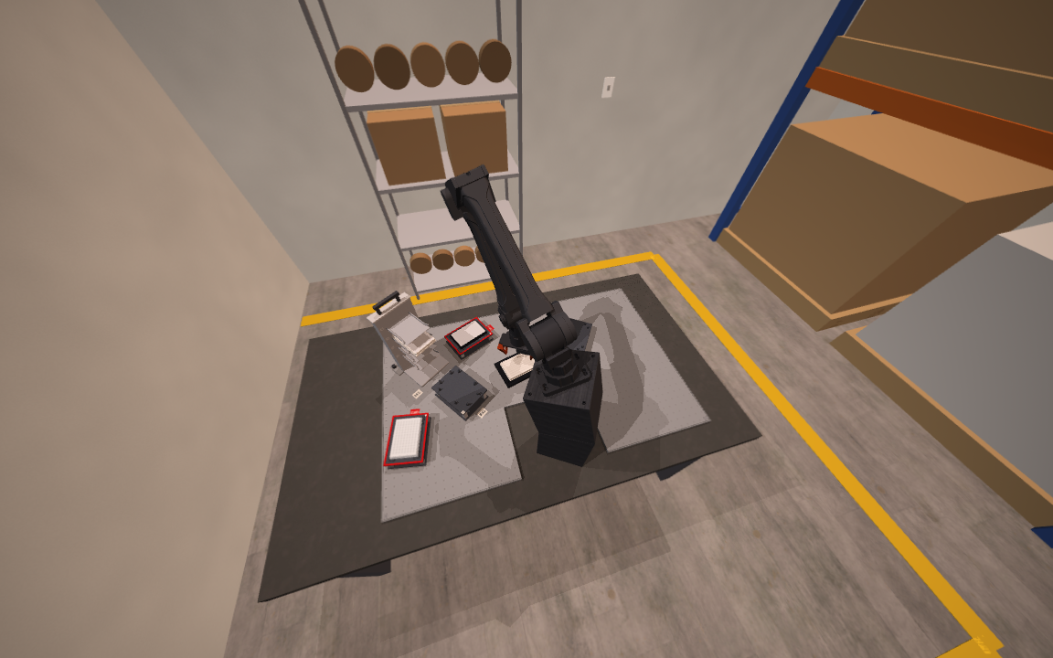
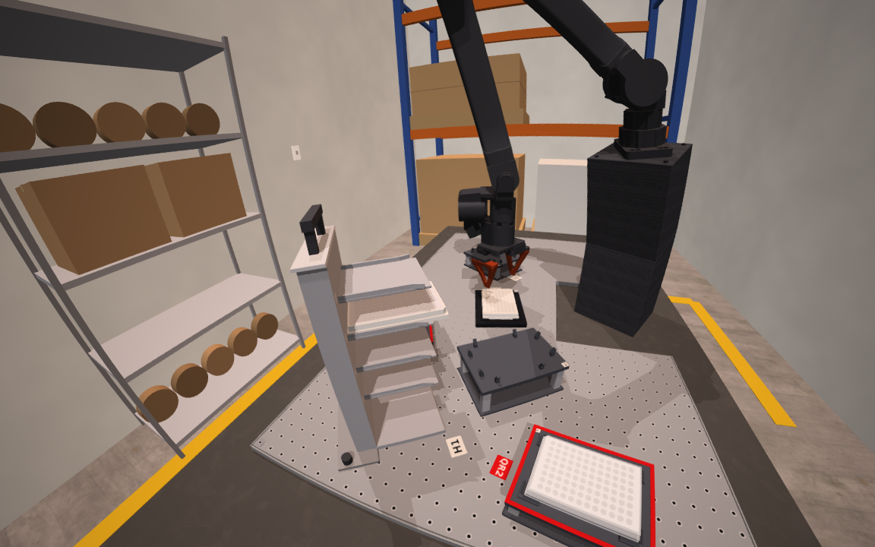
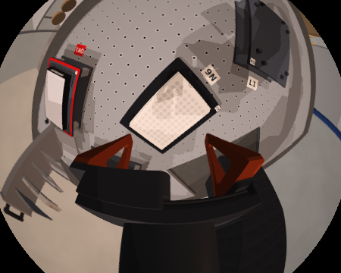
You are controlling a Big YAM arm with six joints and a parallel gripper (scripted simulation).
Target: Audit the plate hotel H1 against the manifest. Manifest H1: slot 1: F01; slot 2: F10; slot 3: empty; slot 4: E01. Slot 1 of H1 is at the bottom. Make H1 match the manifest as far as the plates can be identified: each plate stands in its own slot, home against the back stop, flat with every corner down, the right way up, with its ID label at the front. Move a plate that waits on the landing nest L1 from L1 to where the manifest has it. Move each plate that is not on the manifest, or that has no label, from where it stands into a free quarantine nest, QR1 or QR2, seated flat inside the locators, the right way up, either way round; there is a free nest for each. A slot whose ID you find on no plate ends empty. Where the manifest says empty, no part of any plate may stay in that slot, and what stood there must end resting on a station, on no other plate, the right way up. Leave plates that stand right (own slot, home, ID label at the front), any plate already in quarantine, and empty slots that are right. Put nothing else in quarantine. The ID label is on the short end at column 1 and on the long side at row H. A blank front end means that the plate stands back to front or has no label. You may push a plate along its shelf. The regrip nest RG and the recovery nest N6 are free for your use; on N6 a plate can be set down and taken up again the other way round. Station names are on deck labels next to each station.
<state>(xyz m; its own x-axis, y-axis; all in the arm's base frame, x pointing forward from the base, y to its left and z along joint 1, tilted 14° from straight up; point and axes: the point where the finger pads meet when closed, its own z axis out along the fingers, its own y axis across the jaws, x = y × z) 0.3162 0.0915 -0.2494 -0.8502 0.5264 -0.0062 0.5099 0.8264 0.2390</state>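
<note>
The flat black nest is 9 cm below my hand. Round my hand: L1 label (2 cm behind, 19 cm to the right, 9 cm below); N6 deck label (3 cm ahead, 10 cm to the right, 9 cm below); dark regrip nest (6 cm behind, 24 cm to the left, 4 cm below).
</note>
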